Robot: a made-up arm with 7 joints. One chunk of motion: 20 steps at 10 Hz.
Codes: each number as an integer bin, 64 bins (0 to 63) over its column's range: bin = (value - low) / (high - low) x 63, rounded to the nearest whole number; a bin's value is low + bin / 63 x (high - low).
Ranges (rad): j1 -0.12..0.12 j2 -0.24..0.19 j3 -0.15..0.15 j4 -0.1..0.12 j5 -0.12..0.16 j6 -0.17..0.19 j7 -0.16..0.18
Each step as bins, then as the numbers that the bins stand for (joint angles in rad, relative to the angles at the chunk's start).
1 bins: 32 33 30 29 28 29 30
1 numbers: 0.0019 -0.0148 -0.0071 0.0013 0.0044 -0.0043 0.0019
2 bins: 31 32 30 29 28 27 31
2 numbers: -0.0019 -0.0216 -0.0071 0.0013 0.0044 -0.0157 0.0073
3 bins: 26 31 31 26 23 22 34
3 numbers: -0.0210 -0.0284 -0.0024 -0.0092 -0.0178 -0.0443 0.0235
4 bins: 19 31 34 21 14 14 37
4 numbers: -0.0476 -0.0284 0.0119 -0.0267 -0.0578 -0.0900 0.0397
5 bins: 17 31 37 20 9 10 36
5 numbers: -0.0552 -0.0284 0.0262 -0.0302 -0.0800 -0.1129 0.0343
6 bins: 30 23 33 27 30 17 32
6 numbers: -0.0057 -0.0830 0.0071 -0.0057 0.0133 -0.0729 0.0127
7 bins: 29 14 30 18 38 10 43
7 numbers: -0.0095 -0.1444 -0.0071 -0.0371 0.0489 -0.1129 0.0721
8 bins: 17 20 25 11 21 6 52
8 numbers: -0.0552 -0.1035 -0.0310 -0.0616 -0.0267 -0.1357 0.1206
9 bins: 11 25 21 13 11 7 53
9 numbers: -0.0781 -0.0694 -0.0500 -0.0546 -0.0711 -0.1300 0.1260
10 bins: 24 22 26 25 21 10 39
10 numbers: -0.0286 -0.0898 -0.0262 -0.0127 -0.0267 -0.1129 0.0505
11 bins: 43 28 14 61 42 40 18
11 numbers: 0.0438 -0.0489 -0.0833 0.1130 0.0667 0.0586 -0.0629
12 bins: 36 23 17 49 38 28 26
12 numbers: 0.0171 -0.0830 -0.0690 0.0711 0.0489 -0.0100 -0.0197
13 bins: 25 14 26 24 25 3 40
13 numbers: -0.0248 -0.1444 -0.0262 -0.0162 -0.0089 -0.1529 0.0559
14 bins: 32 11 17 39 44 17 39
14 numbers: 0.0019 -0.1649 -0.0690 0.0362 0.0756 -0.0729 0.0505
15 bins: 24 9 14 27 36 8 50
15 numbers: -0.0286 -0.1786 -0.0833 -0.0057 0.0400 -0.1243 0.1098
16 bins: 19 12 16 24 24 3 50
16 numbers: -0.0476 -0.1581 -0.0738 -0.0162 -0.0133 -0.1529 0.1098
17 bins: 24 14 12 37 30 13 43
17 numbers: -0.0286 -0.1444 -0.0929 0.0292 0.0133 -0.0957 0.0721
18 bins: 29 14 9 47 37 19 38
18 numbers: -0.0095 -0.1444 -0.1071 0.0641 0.0444 -0.0614 0.0451
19 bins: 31 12 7 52 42 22 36
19 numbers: -0.0019 -0.1581 -0.1167 0.0816 0.0667 -0.0443 0.0343
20 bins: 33 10 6 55 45 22 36
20 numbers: 0.0057 -0.1717 -0.1214 0.0921 0.0800 -0.0443 0.0343
